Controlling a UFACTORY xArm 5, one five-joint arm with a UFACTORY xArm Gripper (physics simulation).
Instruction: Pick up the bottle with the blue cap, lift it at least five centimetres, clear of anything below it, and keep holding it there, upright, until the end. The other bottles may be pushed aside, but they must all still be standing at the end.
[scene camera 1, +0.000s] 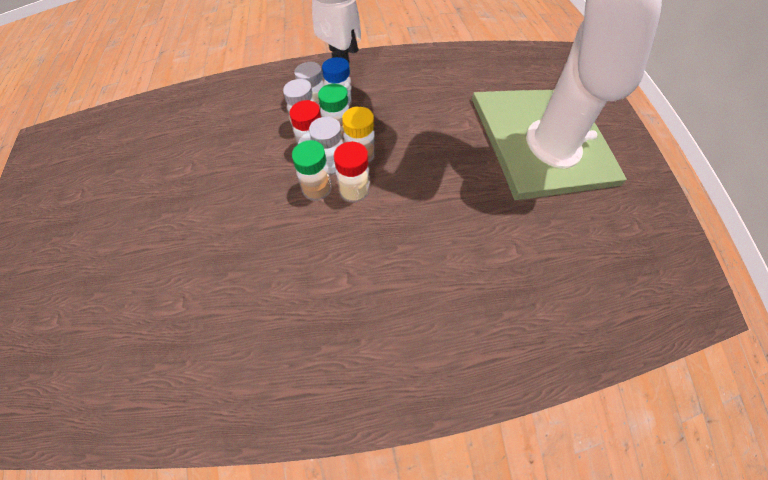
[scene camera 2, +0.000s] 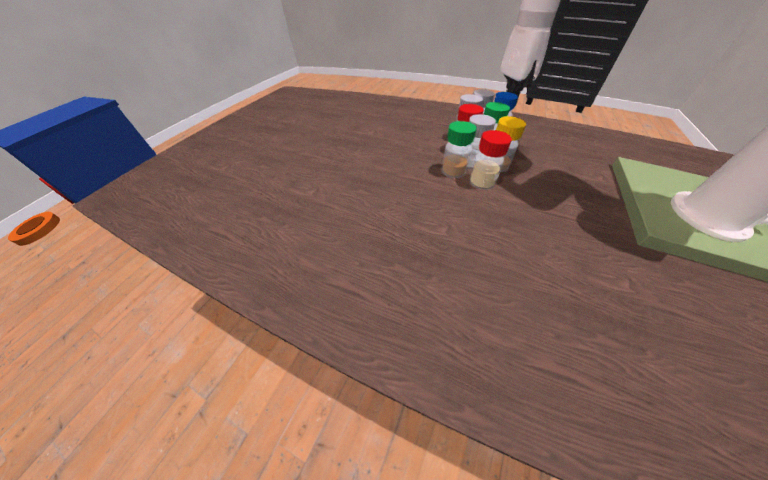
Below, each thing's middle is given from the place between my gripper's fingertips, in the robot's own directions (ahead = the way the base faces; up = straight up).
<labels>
I see the red-capped bottle (scene camera 1: 303, 113) 10 cm ahead of my hand, 15 cm to the left of it and 1 cm below it. The rest, counted from my hand: yellow-capped bottle (scene camera 1: 358, 122): 1 cm ahead, 20 cm to the left, 1 cm below.
</labels>
